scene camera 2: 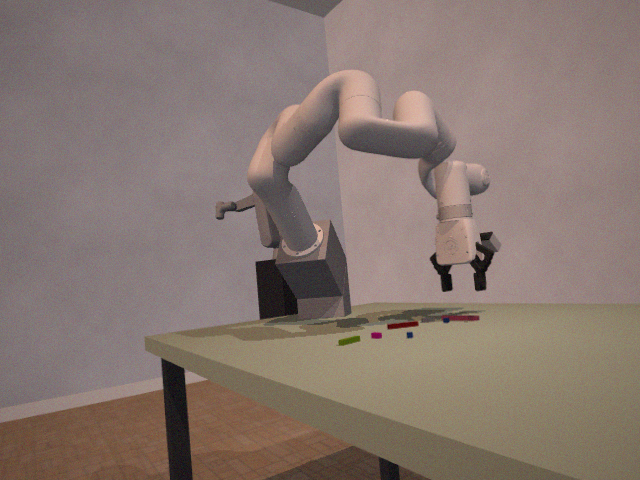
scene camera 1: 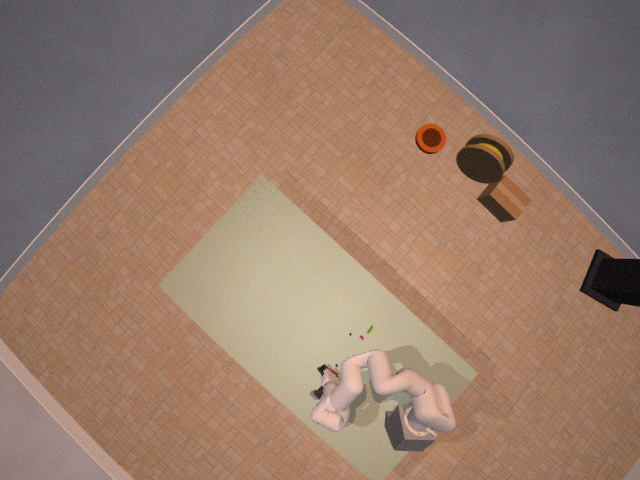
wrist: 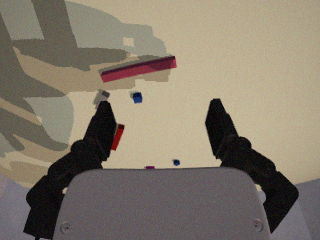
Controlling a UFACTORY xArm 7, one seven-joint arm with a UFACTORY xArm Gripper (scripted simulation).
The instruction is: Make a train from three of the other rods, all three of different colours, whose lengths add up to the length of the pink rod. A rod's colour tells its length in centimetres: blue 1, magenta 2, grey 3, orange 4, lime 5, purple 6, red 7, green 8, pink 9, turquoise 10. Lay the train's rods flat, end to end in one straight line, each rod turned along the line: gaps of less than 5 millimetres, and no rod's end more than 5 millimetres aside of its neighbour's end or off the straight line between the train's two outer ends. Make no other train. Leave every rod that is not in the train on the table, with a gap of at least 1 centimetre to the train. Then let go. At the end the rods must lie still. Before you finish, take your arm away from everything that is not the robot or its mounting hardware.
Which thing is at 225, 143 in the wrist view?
The gripper.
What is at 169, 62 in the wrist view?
A pink rod.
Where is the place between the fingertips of the gripper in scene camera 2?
At 463, 290
